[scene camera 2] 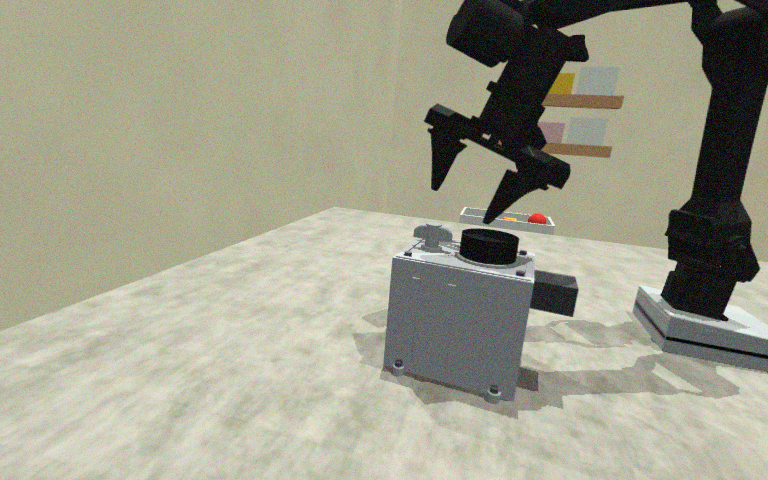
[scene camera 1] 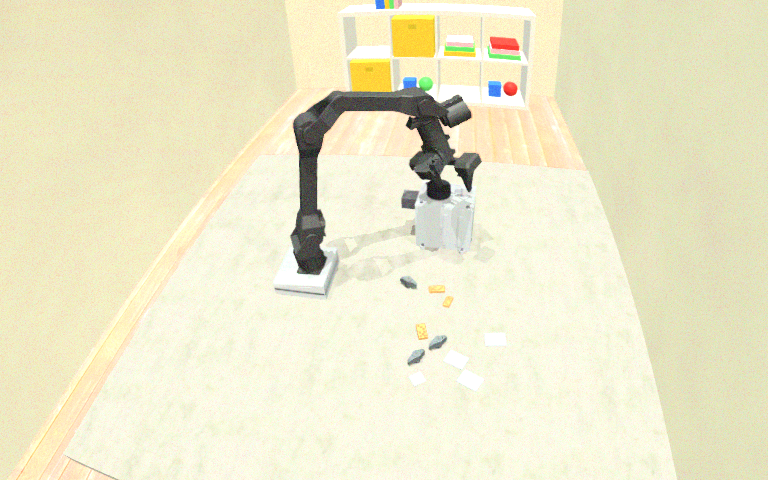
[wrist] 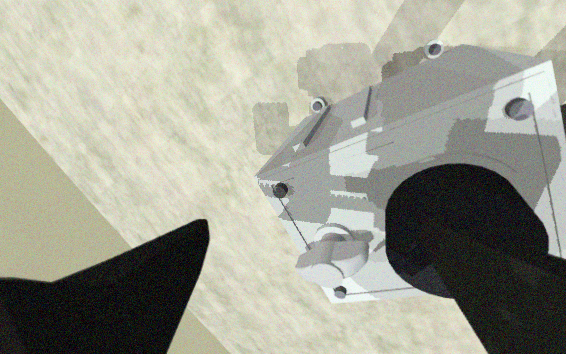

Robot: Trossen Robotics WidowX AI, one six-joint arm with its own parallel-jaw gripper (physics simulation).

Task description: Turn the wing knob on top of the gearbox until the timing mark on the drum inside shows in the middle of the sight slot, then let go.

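Seen in the pictures: gripper, between the fingertips: (scene camera 2: 458, 205) (scene camera 1: 455, 189) (wrist: 314, 228); arm's base, origin of its link: (scene camera 2: 691, 307) (scene camera 1: 312, 265).
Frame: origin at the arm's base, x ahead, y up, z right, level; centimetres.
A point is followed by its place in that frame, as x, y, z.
Observation:
The gearbox (scene camera 1: 444, 223) @[31.3, 4.3, -16.4] (scene camera 2: 458, 322) @[30.6, 2.8, -28.8] (wrist: 425, 105) @[28.1, 8.2, -16.9] is a pale grey box standing upright. Its grey wing knob (scene camera 2: 432, 233) @[35.5, 11.0, -23.7] (wrist: 335, 255) @[34.9, 11.3, -22.0] stands on the top face, near a corner and beside a raised black round cap (scene camera 1: 438, 189) @[29.1, 11.7, -20.9] (scene camera 2: 488, 247) @[28.8, 11.0, -26.1] (wrist: 450, 190) @[28.5, 11.5, -19.7]. My gripper (scene camera 1: 454, 185) @[33.6, 13.8, -18.3] (scene camera 2: 461, 204) @[33.6, 13.8, -18.3] (wrist: 314, 228) @[33.6, 13.8, -18.3] is open and empty, tilted above the gearbox. In the wrist view the knob lies between the two fingers, and the right finger overlaps the black cap. In scene camera 2 the fingertips are above the knob and cap. I cannot make out the sight slot or timing mark.
A dark block (scene camera 1: 409, 199) @[21.4, 7.6, -21.0] (scene camera 2: 555, 293) @[21.3, 6.9, -25.3] juts from the gearbox's side. Dark stones (scene camera 1: 408, 281) @[24.5, -2.2, -0.7], orange domino-like pieces (scene camera 1: 436, 289) @[31.5, -4.2, -0.9] and white tiles (scene camera 1: 470, 379) @[42.4, -4.5, 23.8] lie on the mat (scene camera 1: 226, 367) @[-11.7, -4.8, 32.0]. A white-rimmed tray (scene camera 2: 463, 215) with a red ball (scene camera 2: 536, 219) stands behind the gearbox.

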